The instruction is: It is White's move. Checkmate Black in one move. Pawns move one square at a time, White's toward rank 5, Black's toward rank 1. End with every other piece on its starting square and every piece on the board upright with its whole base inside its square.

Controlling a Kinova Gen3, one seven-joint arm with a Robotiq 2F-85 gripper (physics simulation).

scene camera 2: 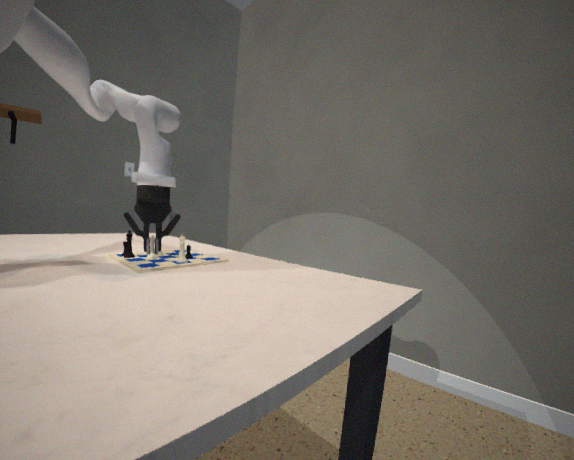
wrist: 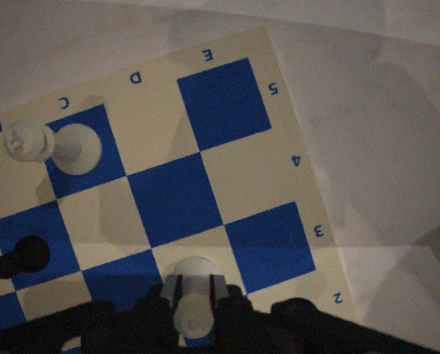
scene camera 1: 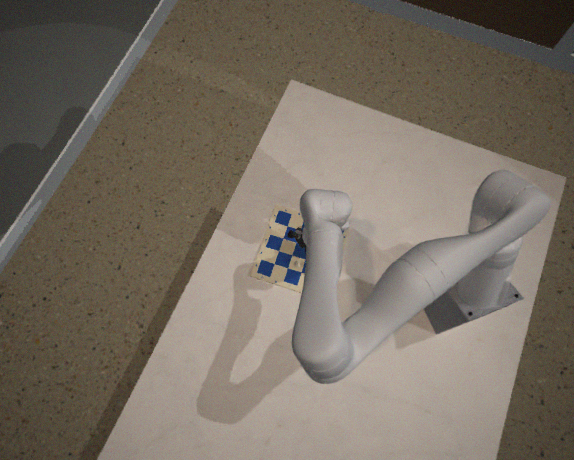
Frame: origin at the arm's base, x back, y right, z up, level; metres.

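Seen in the pictures: gripper, fingertip midpoint: (scene camera 2: pixel 152 253) (wrist: pixel 195 294); arm's base at its link origin: (scene camera 1: pixel 479 290).
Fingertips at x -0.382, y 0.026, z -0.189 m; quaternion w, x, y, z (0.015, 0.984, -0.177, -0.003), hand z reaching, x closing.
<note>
Pixels of each thing's top centre, then the offset from my fingertips to it. Level surfaces: height alone.
- tall white piece at its top centre: (wrist: pixel 9 138) (scene camera 2: pixel 182 233) dx -0.032, dy +0.086, dz +0.054 m
- small black piece at its top centre: (scene camera 2: pixel 188 244) dx -0.073, dy +0.044, dz +0.022 m
- tall black piece at its top centre: (scene camera 2: pixel 129 230) dx +0.042, dy -0.035, dz +0.054 m
- smaller white piece at its top centre: (scene camera 1: pixel 297 261) dx -0.033, dy -0.031, dz +0.022 m
- small dark shape at its top centre: (scene camera 2: pixel 126 241) dx +0.039, dy -0.067, dz +0.024 m
- pale table at its surface level: dz -0.015 m
My gripper (scene camera 1: pixel 295 235) (scene camera 2: pixel 152 246) (wrist: pixel 195 294) is shut on a white piece (scene camera 2: pixel 152 252) (wrist: pixel 194 320). In the wrist view its round base shows within cream square D3. It is upright and low at the board (scene camera 2: pixel 111 257) (wrist: pixel 235 45); contact is unclear. A tall white piece (scene camera 2: pixel 182 247) (wrist: pixel 77 149) stands on C5. A small black piece (scene camera 2: pixel 189 252) (wrist: pixel 32 254) stands on B4. A tall black piece (scene camera 2: pixel 129 246) stands left of the fingers in scene view 2. A smaller white piece (scene camera 1: pixel 298 263) stands on a cream square.
A small dark shape (scene camera 2: pixel 125 249) shows close beside the tall black piece. The arm (scene camera 1: pixel 322 280) covers the board's right part in scene view 1. The fingers hide the lower part of the board in the wrist view. The board lies on a pale table (scene camera 1: pixel 390 400) (scene camera 2: pixel 225 320).
</note>
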